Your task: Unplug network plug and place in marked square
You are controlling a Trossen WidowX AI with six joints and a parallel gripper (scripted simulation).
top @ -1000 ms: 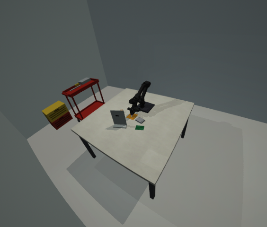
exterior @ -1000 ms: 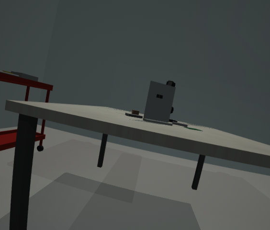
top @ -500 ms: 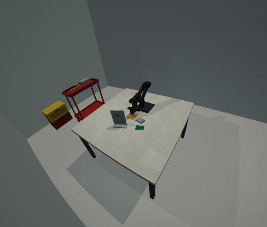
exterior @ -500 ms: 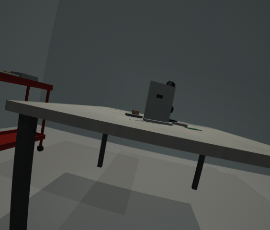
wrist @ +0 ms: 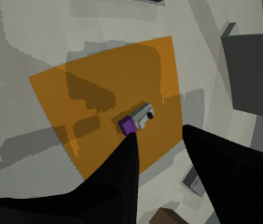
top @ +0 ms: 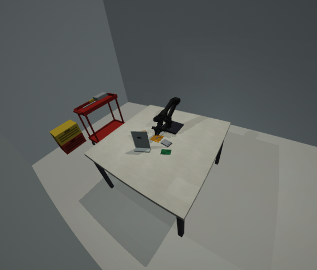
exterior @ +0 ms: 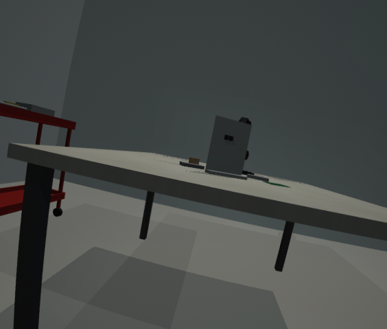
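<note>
My gripper tip is now 2 cm above the network plug. From my gripper tip the other things lie so: grey upright panel 23 cm ahead, 7 cm above; then green patch 23 cm to the left, 11 cm ahead, 3 cm below; then orange square patch 3 cm below.
</note>
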